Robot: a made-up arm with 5 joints. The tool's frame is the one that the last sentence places.
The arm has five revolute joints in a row. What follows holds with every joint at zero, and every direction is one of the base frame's.
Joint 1 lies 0.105 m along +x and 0.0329 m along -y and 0.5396 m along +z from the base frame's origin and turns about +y.
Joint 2 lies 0.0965 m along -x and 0.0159 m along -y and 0.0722 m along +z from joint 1 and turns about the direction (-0.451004, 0.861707, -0.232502).
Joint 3 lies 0.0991 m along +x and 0.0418 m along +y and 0.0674 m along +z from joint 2 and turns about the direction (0.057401, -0.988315, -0.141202).
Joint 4 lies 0.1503 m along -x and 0.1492 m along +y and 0.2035 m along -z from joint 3 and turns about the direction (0.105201, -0.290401, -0.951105).
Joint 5 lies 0.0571 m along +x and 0.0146 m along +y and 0.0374 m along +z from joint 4 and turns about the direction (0.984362, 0.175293, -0.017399).
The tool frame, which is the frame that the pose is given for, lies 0.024 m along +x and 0.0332 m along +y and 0.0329 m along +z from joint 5; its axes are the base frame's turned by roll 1.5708, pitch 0 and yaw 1.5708 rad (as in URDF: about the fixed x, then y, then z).
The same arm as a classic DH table. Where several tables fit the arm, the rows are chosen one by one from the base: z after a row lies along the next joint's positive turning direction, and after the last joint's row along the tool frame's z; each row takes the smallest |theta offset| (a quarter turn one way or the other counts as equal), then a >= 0, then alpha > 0; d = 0 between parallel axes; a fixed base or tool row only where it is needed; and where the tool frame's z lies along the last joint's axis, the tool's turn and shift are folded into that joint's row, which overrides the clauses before.
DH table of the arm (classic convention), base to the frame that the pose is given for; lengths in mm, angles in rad. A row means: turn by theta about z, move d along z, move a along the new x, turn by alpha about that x. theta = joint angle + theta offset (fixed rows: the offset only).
base (fixed): a 105.0; alpha -1.5708; d 539.6; theta offset 0.0000
joint 1: a -108.4; alpha -0.5322; d -138.3; theta offset 1.0948
joint 2: a 21.2; alpha -2.5768; d -114.2; theta offset -0.2876
joint 3: a -162.5; alpha 1.1292; d -455.4; theta offset 0.9425
joint 4: a 7.6; alpha 1.5015; d 193.0; theta offset 1.4106
joint 5: a 36.0; alpha -0.1771; d 229.9; theta offset -1.3582
tool (fixed): a 0.0; alpha 0.0000; d -142.5; theta offset -1.4719

